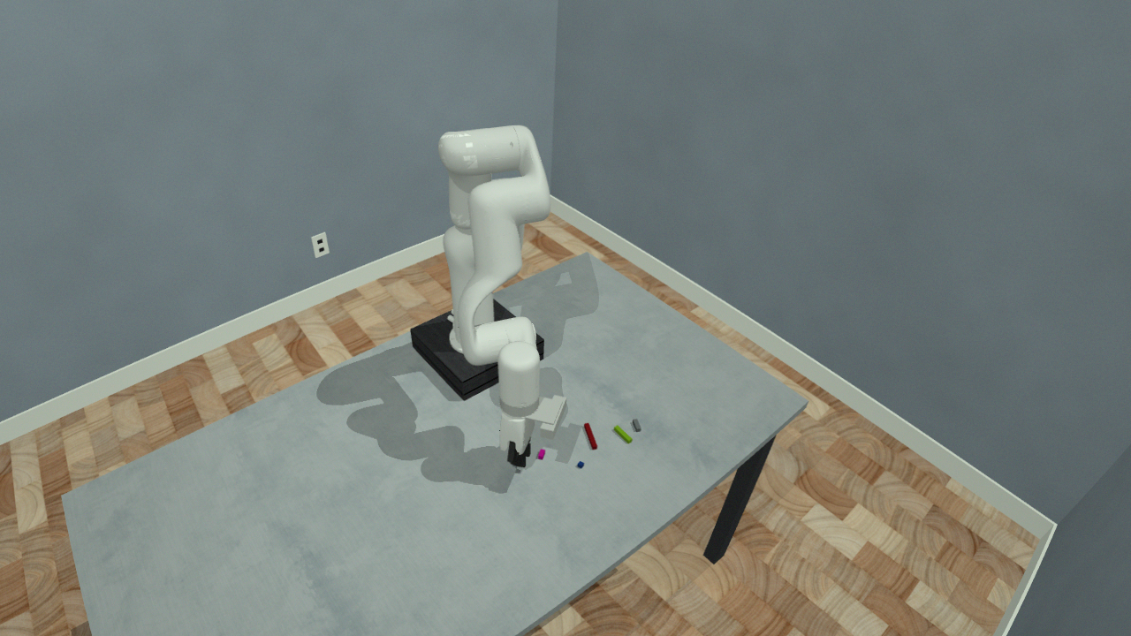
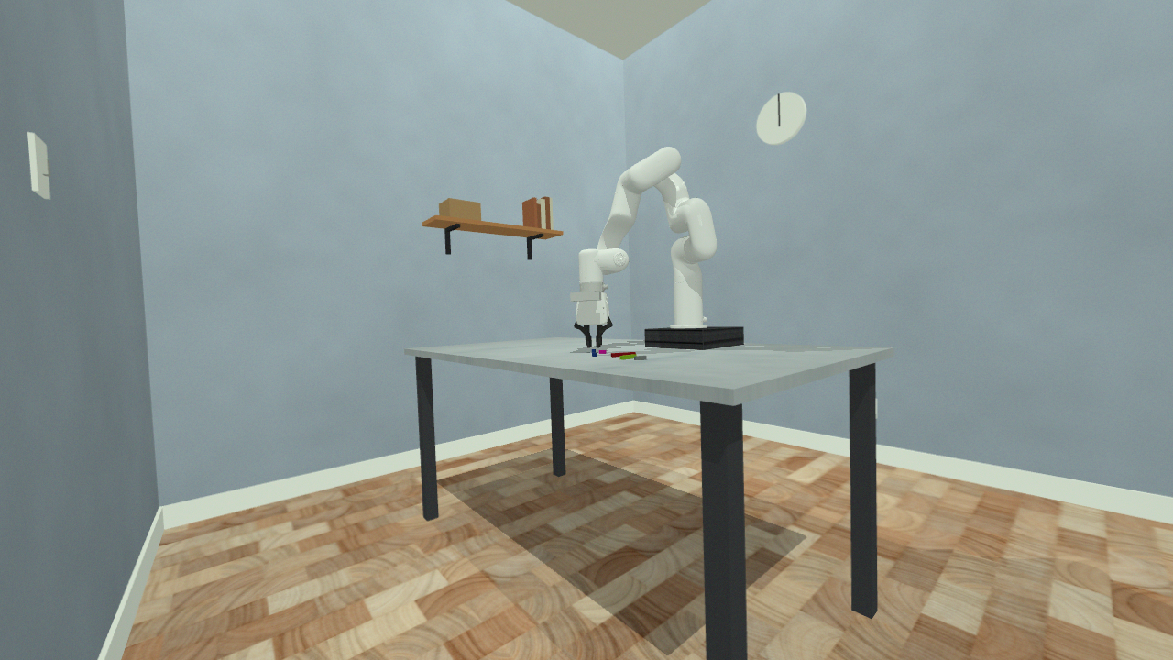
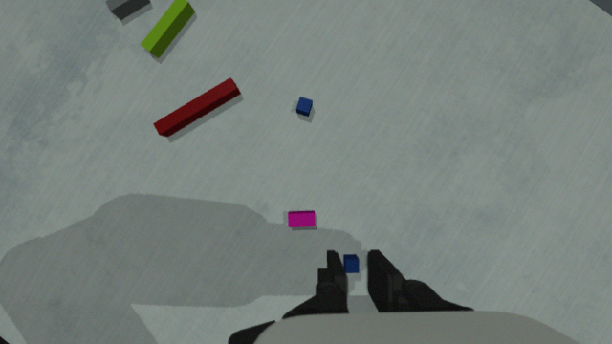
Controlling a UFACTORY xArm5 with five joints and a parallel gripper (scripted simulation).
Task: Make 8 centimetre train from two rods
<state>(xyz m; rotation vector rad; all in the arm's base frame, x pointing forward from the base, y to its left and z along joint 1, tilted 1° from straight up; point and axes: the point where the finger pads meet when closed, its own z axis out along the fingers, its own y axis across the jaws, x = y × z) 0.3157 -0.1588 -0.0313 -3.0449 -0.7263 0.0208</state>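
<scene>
My hand is 20 mm short of the magenta rod, 50 mm to the right of it and 30 mm above it. The rest, counted from my hand: lime rod (100 mm ahead, 210 mm to the left, 30 mm below); then grey rod (110 mm ahead, 260 mm to the left, 30 mm below); then red rod (60 mm ahead, 160 mm to the left, 30 mm below).
</scene>
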